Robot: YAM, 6 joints.
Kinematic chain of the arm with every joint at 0, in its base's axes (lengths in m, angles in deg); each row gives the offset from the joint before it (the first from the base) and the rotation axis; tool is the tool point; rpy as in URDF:
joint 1: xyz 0 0 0.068 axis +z
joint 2: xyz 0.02 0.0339 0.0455 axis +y
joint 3: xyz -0.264 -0.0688 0 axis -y
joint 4: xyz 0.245 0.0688 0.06 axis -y
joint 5: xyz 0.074 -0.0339 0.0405 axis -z
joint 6: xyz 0.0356 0 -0.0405 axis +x
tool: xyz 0 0 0 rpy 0 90 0
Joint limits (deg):
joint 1: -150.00..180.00
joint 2: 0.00..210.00
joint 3: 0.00..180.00
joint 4: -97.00..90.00
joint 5: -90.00..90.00
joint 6: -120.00..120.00
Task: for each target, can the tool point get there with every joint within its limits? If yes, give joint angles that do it. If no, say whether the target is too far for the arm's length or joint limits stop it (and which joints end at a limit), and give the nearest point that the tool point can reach.
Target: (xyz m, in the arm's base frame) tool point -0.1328 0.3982 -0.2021
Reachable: yes | joints 107.86 184.97 89.47 72.30 -6.89 90.18
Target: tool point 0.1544 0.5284 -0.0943
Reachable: yes | joints 70.25 189.92 132.78 64.35 -68.87 -25.69
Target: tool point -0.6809 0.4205 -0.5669
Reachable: no: too far | nearest point -0.4299 0.2655 -0.2736 | short by 0.416 m
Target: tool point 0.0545 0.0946 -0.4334
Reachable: no: joint limits stop it (at a limit: joint 2) | nearest point 0.0666 0.1155 -0.3615 | short by 0.076 m
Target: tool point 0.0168 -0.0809 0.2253
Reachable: yes | joints -55.48 27.30 28.85 -59.50 64.06 7.45
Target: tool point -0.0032 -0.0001 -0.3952
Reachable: no: joint limits stop it (at a limit: joint 1, joint 2) | nearest point -0.0511 0.0000 -0.3217 | short by 0.088 m
